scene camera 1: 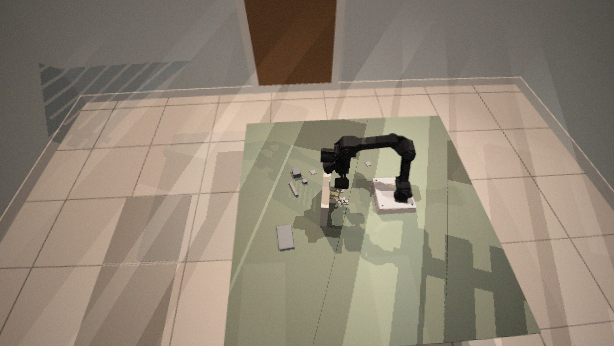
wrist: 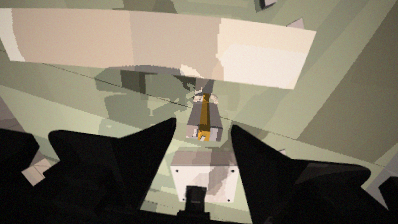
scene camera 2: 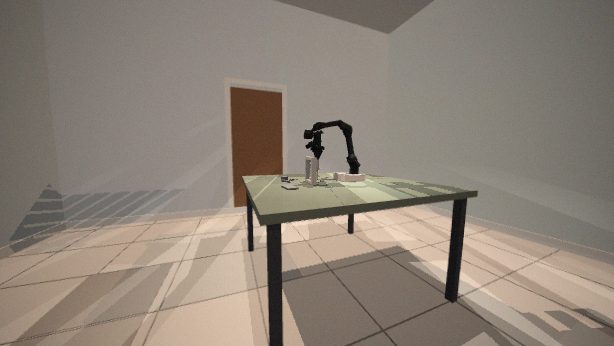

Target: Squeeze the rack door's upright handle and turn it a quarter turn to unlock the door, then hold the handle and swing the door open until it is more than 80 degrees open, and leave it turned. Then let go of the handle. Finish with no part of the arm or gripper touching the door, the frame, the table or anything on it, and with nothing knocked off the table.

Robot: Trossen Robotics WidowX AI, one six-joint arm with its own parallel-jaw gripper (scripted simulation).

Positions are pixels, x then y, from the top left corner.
Labels:
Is my gripper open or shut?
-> Open.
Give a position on a rack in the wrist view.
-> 198,46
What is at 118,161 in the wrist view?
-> My gripper.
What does my gripper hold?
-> Nothing.

